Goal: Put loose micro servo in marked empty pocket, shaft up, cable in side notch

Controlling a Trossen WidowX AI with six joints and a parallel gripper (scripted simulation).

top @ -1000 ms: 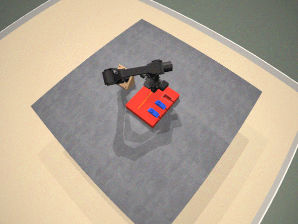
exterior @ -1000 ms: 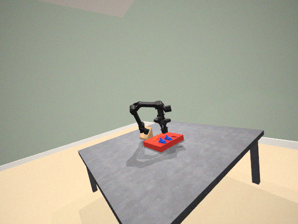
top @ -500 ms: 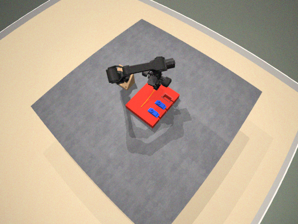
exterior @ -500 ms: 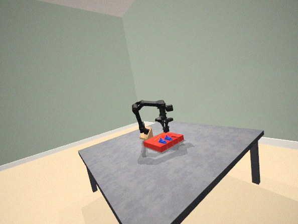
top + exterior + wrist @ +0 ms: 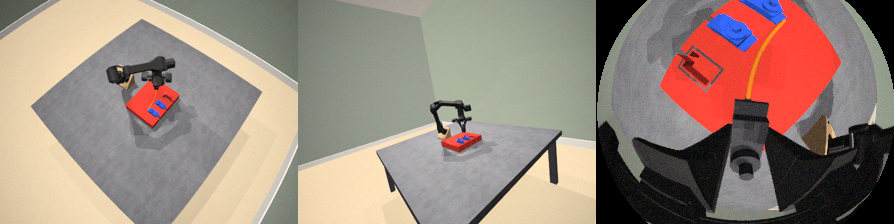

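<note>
Right now the red deck is 1 cm behind my gripper tip, 7 cm to the right of it and 10 cm below it.
</note>
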